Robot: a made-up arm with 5 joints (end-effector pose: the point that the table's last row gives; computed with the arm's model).
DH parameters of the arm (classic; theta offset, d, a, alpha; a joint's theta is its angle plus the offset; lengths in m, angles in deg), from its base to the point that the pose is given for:
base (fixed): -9.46 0 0.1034 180
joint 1: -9.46 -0.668 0.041 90
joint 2: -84.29 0 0.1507 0
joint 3: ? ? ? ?
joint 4: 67.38 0.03 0.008 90
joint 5: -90 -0.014 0.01 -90
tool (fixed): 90 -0.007 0 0
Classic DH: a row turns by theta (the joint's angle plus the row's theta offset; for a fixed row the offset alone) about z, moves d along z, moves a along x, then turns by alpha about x.
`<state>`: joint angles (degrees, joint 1 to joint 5).
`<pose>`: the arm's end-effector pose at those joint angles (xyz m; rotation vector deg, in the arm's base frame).
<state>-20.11 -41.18 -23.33 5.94 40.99</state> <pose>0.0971 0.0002 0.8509 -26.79 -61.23 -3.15</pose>
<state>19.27 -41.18 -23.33 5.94 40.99</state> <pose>0.1091 -0.0006 0.8509 -46.83 -49.66 -37.88</pose>
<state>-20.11 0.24 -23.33 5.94 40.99</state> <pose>0.2201 0.0453 0.8314 -37.25 -23.30 12.98</pose>
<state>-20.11 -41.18 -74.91 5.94 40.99</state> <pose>0.0358 -0.0222 0.8656 -8.48 -106.05 -25.34</pose>
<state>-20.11 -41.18 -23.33 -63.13 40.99</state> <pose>0.0827 -0.0050 0.8396 -0.75 -120.44 -33.43</pose>
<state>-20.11 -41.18 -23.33 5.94 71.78</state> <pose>0.0915 0.0007 0.8541 -54.46 -60.13 -19.94</pose>
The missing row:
joint 3: -73.09 0 -0.065 0
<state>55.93 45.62 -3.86 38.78 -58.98</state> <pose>0.2312 -0.1529 0.6891 84.86 45.71 -84.42</pose>
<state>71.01 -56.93 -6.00 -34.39 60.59</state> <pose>0.1063 0.0288 0.8166 -101.35 -52.29 -100.06</pose>
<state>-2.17 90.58 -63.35 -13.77 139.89</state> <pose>0.3515 0.0256 0.6178 -139.32 3.36 17.39</pose>
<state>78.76 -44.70 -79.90 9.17 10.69</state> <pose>0.1057 0.0612 0.8601 -84.52 -91.39 -58.80</pose>
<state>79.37 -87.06 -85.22 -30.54 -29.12</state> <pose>0.0934 0.1626 0.7208 -115.21 -124.91 55.79</pose>
